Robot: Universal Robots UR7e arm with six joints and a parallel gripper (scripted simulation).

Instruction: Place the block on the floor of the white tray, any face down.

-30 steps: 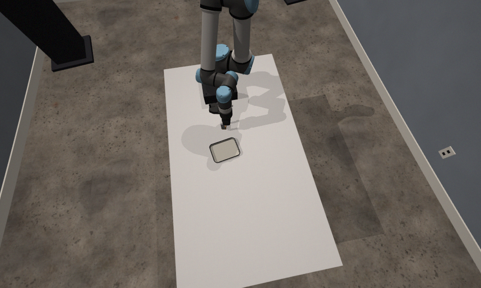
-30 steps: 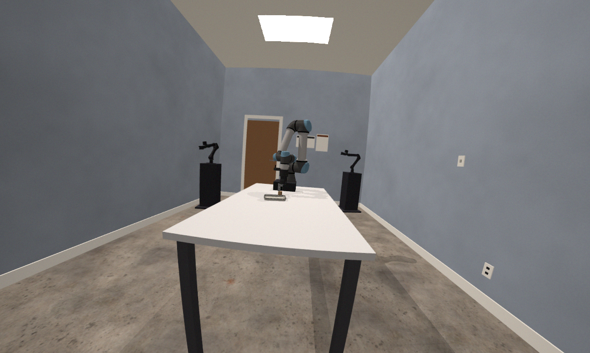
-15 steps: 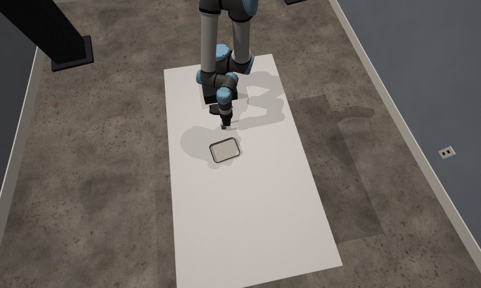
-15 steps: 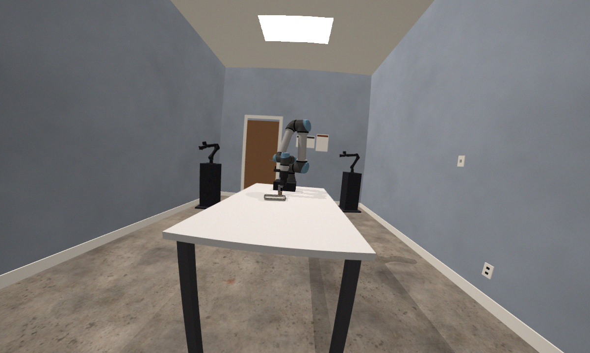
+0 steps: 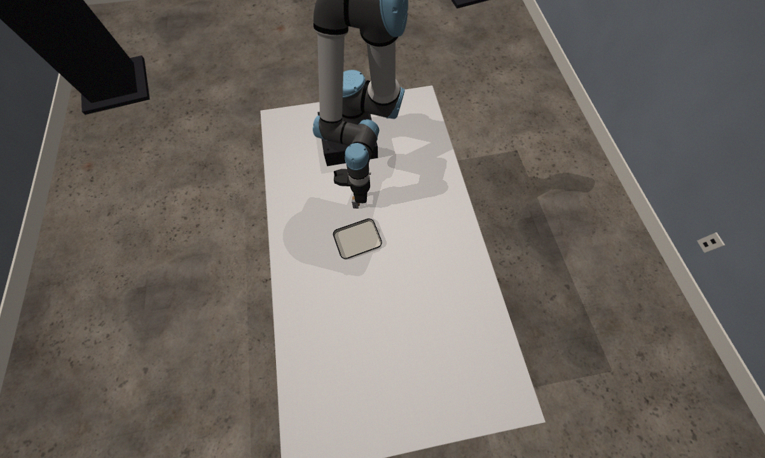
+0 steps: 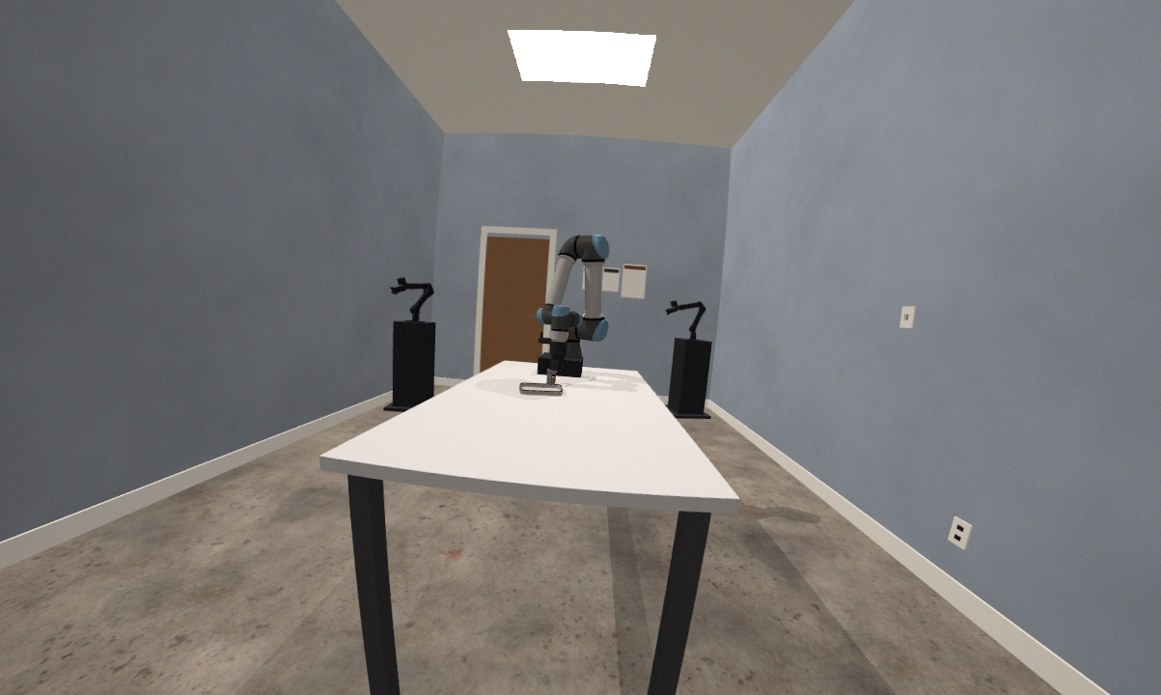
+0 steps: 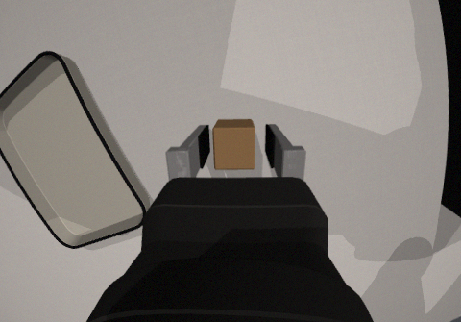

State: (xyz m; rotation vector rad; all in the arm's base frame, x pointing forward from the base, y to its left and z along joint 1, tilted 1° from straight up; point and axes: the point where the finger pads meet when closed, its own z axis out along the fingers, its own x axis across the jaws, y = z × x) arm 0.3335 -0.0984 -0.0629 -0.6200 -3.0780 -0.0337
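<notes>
My hand is 10 mm above the small brown block. Round my hand: white tray: 160 mm ahead, 50 mm to the right, 10 mm below.
</notes>
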